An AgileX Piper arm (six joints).
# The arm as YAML. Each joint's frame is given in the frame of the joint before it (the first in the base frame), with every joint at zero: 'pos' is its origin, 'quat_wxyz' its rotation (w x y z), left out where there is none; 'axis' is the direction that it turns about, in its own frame. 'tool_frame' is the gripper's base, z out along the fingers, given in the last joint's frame.
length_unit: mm
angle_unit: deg
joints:
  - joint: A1
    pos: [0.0, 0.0, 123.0]
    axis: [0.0, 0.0, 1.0]
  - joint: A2
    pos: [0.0, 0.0, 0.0]
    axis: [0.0, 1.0, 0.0]
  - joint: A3
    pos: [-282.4, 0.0, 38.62]
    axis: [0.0, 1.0, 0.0]
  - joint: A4
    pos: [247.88, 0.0, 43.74]
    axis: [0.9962, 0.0, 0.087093]
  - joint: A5
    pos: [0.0, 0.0, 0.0]
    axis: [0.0, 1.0, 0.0]
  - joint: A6
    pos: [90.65, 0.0, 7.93]
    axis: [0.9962, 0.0, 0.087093]
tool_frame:
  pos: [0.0, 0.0, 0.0]
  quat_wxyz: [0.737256, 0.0, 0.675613, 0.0]
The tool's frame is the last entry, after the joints.
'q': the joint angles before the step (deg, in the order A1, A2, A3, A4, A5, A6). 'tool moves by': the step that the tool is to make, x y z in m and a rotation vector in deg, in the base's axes. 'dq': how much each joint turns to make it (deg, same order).
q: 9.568, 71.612, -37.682, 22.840, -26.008, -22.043
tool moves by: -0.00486, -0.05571, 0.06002, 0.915, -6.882, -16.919
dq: -9.492, -4.234, -8.707, 22.141, 1.242, -20.971
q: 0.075, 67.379, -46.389, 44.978, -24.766, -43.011
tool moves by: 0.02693, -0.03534, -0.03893, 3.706, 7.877, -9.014
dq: -6.170, 8.731, -0.940, 6.687, -0.994, -2.907
